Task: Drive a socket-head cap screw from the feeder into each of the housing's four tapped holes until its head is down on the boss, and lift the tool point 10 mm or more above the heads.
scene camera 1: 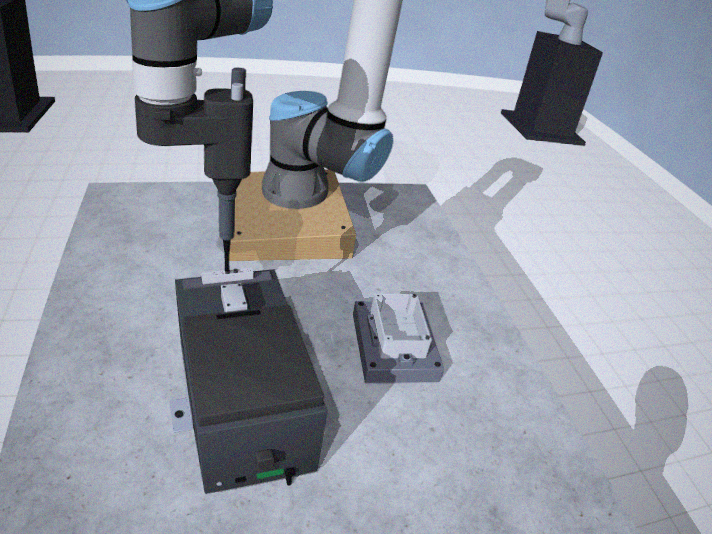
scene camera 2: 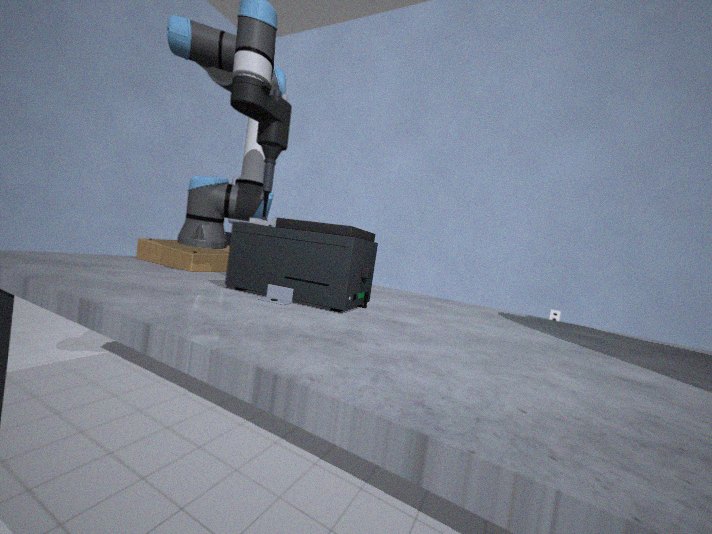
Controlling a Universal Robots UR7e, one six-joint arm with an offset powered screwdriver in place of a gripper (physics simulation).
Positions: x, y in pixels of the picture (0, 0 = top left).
Scene:
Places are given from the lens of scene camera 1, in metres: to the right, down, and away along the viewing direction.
dark screw feeder (scene camera 1: 226, 451): -0.16, 0.22, 0.62
dark feeder cover (scene camera 1: 245, 367): -0.14, 0.12, 0.65

